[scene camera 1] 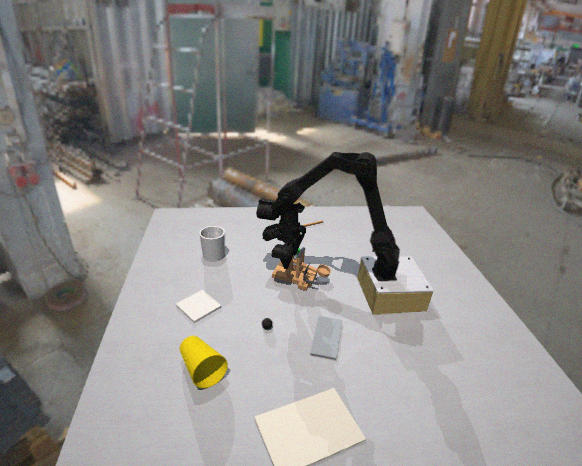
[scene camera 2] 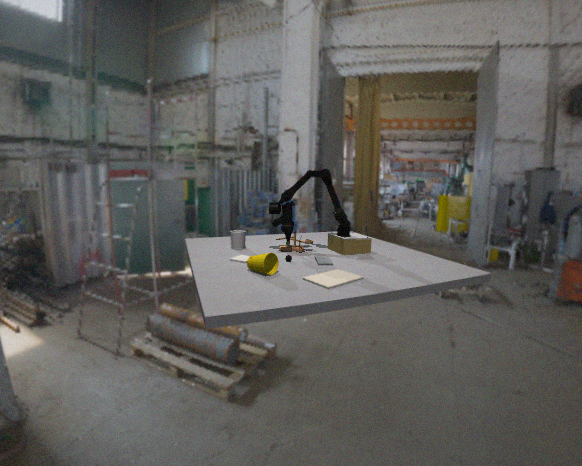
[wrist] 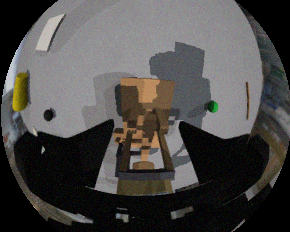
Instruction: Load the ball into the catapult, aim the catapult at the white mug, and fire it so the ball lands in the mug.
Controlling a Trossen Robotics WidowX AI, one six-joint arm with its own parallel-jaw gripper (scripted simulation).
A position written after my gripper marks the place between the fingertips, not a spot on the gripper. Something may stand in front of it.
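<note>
My gripper point(scene camera 1: 290, 261) is open and holds nothing, and the wrist view shows my gripper too point(wrist: 147, 123). I can see a wooden catapult point(scene camera 1: 302, 274), and the wrist view shows the catapult as well point(wrist: 145, 102). There's also a white mug point(scene camera 1: 212, 238), but the mug is out of frame in the wrist view. I see a white tile point(scene camera 1: 199, 305) too, and a yellow cup point(scene camera 1: 206, 366).
</note>
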